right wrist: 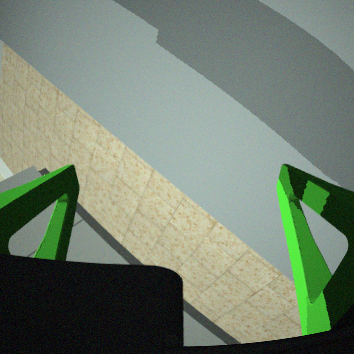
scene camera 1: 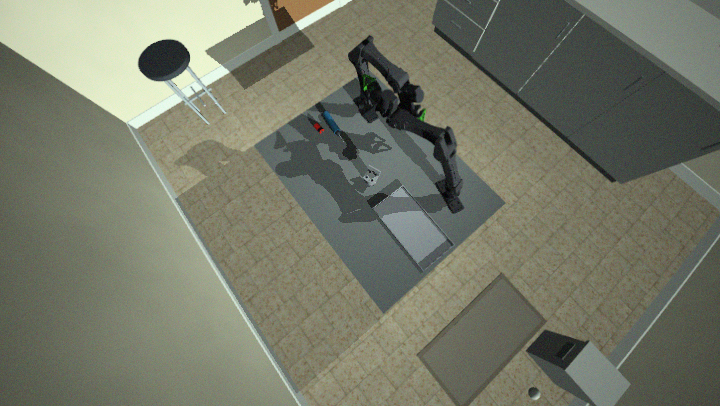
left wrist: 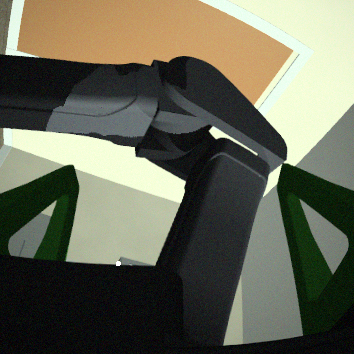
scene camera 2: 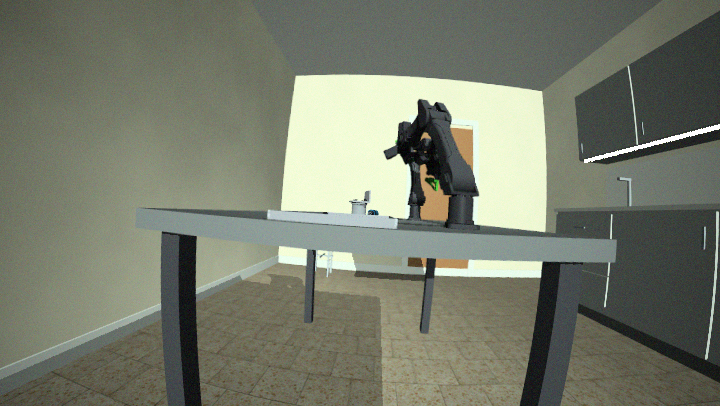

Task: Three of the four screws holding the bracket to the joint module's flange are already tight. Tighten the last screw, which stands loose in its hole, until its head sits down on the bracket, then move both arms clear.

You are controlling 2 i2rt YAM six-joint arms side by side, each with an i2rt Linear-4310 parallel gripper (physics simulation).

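Seen in the pictures: left gripper, fingertip midpoint: [scene camera 1: 367, 80] [left wrist: 177, 174] [scene camera 2: 407, 153]; right gripper, fingertip midpoint: [right wrist: 177, 175]; left arm's base, origin of the base link: [scene camera 1: 449, 195] [scene camera 2: 459, 227]; right arm's base, origin of the base link: [scene camera 2: 414, 219].
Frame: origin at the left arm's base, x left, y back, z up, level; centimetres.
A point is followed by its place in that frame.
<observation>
The pale joint module [scene camera 2: 358, 207] @(z 4.0, x -23.5, y -35.7 cm) stands on the table. The bracket [scene camera 1: 371, 175] @(z 6.6, x -26.7, y -36.1 cm) [scene camera 2: 367, 196] @(z 8.7, x -27.0, y -33.4 cm) is on its top, with small dark spots showing. The screws are too small to tell apart, so the height of the loose screw's head cannot be seen. A blue-handled tool [scene camera 1: 330, 122] @(z 3.8, x -68.9, y -43.5 cm) and a smaller red-handled tool [scene camera 1: 318, 128] @(z 3.4, x -68.3, y -51.5 cm) lie beyond the module. My left gripper [scene camera 1: 369, 82] @(z 35.3, x -61.6, y -23.4 cm) is open and empty, raised near the other arm's links. My right gripper [scene camera 1: 422, 114] @(z 16.3, x -40.2, y -4.5 cm) [right wrist: 177, 175] @(z 16.3, x -40.2, y -4.5 cm) is open and empty, above the table near its cabinet-side edge. Both are well apart from the module.
A shallow grey tray [scene camera 1: 413, 226] @(z 0.4, x 7.2, y -26.6 cm) [scene camera 2: 332, 218] @(z 1.0, x 27.2, y -21.9 cm) lies on the table [scene camera 1: 352, 252] @(z 0.0, x 6.3, y -62.2 cm) [scene camera 2: 504, 245] @(z -1.6, x 22.4, y 5.2 cm) beside the module. The two arms fold close together and overlap in both scene views. Dark cabinets [scene camera 1: 529, 60] stand beyond the table, and a stool [scene camera 1: 164, 59] stands near the wall.
</observation>
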